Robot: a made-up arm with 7 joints. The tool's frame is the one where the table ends. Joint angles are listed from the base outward.
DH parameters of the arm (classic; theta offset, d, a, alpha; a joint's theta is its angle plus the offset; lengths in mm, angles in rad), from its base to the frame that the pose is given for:
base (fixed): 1.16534 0 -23.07 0
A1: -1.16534 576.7 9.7 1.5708
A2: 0 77.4 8.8 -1.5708
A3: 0 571.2 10 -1.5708
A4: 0 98.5 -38.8 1.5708
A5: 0 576.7 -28.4 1.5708
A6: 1.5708 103.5 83 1.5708
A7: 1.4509 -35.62 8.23 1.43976
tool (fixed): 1.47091 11.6 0 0
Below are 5 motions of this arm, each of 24 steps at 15 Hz.
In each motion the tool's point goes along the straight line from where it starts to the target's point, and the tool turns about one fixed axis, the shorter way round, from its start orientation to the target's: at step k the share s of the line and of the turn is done. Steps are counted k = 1, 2, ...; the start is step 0. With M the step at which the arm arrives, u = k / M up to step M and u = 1 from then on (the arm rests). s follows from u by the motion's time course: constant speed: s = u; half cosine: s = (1 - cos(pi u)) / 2; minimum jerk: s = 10 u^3 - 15 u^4 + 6 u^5.
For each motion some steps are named. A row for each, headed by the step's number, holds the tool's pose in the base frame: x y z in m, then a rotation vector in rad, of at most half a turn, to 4 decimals.
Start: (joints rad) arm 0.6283 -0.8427 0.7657 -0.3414 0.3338 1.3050 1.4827
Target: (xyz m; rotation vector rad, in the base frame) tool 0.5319 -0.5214 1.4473 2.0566 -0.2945 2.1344
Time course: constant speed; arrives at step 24
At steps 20, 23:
20: 0.5661 -0.4106 1.4403 2.1199 -0.1521 2.0302
23: 0.5405 -0.4937 1.4456 2.0733 -0.2587 2.1089

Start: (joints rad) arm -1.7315 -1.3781 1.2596 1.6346 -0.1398 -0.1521 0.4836
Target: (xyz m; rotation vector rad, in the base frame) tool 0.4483 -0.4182 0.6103 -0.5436 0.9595 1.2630
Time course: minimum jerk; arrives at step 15
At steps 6, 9, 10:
6: 0.4492 -0.6630 0.5174 0.7295 1.7566 0.9429
9: 0.4487 -0.5321 0.5671 0.0276 1.3752 1.1697
10: 0.4486 -0.4935 0.5817 -0.1706 1.2423 1.2119

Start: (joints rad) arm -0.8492 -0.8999 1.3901 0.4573 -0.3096 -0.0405 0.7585
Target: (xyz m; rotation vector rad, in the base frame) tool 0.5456 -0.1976 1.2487 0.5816 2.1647 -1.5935
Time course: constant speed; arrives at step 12
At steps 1, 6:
1: 0.7122 -0.6545 1.3044 1.0579 1.3450 -0.0155
6: 0.6364 -0.4468 1.2791 0.9229 1.7891 -0.6983

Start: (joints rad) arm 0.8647 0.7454 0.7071 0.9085 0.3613 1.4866 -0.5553
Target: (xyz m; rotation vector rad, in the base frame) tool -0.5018 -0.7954 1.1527 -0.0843 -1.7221 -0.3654
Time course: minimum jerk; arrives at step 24
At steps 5, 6, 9, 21, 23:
5: -0.4002 -0.3053 1.5070 0.2537 -1.4055 1.0943
6: -0.4045 -0.3257 1.4922 0.2402 -1.4300 1.0361
9: -0.4231 -0.4157 1.4272 0.1801 -1.5260 0.7766
21: -0.5001 -0.7870 1.1588 -0.0783 -1.7215 -0.3396
23: -0.5017 -0.7950 1.1530 -0.0840 -1.7221 -0.3643

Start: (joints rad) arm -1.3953 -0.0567 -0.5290 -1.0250 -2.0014 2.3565 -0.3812
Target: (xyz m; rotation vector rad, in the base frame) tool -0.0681 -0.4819 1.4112 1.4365 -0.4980 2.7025
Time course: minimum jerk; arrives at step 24
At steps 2, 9, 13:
2: 0.2776 0.2590 1.3254 1.2668 -0.2728 0.6160
9: 0.1838 0.0578 1.3487 1.4025 -0.3467 1.1572
13: 0.0786 -0.1675 1.3748 1.4852 -0.4200 1.7862

